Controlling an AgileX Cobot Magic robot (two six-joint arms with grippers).
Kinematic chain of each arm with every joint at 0, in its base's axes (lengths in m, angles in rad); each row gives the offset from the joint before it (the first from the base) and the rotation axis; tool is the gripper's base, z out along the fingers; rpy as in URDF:
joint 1: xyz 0 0 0.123 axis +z
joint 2: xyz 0 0 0 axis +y
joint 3: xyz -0.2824 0 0.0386 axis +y
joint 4: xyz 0.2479 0 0.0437 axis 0.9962 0 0.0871
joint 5: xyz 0 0 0 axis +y
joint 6: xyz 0.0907 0 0.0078 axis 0.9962 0 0.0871
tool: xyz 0 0 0 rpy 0 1.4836 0
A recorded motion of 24 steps. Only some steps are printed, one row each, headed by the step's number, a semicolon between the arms.
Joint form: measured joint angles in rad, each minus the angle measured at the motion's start. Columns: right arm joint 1, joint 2, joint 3, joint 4, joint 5, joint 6; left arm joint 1, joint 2, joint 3, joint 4, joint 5, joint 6.
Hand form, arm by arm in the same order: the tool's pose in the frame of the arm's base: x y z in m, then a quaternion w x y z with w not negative. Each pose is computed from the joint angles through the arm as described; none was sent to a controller.
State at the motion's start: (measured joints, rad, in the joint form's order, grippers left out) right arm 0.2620 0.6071 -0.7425 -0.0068 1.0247 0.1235; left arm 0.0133 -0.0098 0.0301 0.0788 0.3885 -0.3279
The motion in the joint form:
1: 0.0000 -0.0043 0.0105 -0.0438 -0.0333 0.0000; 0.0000 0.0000 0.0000 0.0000 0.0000 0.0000
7: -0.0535 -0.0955 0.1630 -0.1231 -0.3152 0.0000; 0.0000 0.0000 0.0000 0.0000 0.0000 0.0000
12: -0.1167 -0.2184 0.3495 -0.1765 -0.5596 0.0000; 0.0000 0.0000 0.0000 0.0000 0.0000 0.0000
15: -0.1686 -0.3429 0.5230 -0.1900 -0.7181 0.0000; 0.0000 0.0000 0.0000 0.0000 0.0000 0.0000
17: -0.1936 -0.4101 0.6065 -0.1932 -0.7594 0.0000; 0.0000 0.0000 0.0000 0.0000 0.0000 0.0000
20: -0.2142 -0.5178 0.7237 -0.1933 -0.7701 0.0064; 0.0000 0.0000 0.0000 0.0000 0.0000 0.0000
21: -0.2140 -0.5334 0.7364 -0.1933 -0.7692 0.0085; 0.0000 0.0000 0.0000 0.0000 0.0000 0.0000
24: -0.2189 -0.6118 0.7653 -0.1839 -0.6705 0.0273; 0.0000 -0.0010 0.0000 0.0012 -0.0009 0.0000
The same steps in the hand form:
1: 0.0922 0.0207 0.3265 0.38495 -0.06832 0.91906 0.04978; 0.0522 0.0034 0.1687 0.58234 -0.11707 0.80234 -0.05853
7: 0.0938 0.0120 0.3078 0.48896 -0.05946 0.87004 0.02017; 0.0522 0.0034 0.1687 0.58234 -0.11707 0.80234 -0.05853
12: 0.0858 0.0050 0.2779 0.56678 -0.05341 0.82213 -0.00410; 0.0522 0.0034 0.1687 0.58234 -0.11707 0.80234 -0.05853
15: 0.0751 0.0016 0.2432 0.61006 -0.04445 0.79097 -0.01453; 0.0522 0.0034 0.1687 0.58234 -0.11707 0.80234 -0.05853
17: 0.0693 0.0000 0.2234 0.61949 -0.03801 0.78381 -0.02084; 0.0522 0.0034 0.1687 0.58234 -0.11707 0.80234 -0.05853
20: 0.0611 -0.0017 0.1916 0.61974 -0.02828 0.78391 -0.02464; 0.0522 0.0034 0.1687 0.58234 -0.11707 0.80234 -0.05853
21: 0.0601 -0.0017 0.1882 0.62055 -0.02741 0.78332 -0.02397; 0.0522 0.0034 0.1687 0.58234 -0.11707 0.80234 -0.05853
24: 0.0536 -0.0037 0.1743 0.60169 -0.00872 0.79838 -0.02182; 0.0522 0.0035 0.1688 0.58316 -0.11666 0.80183 -0.05814

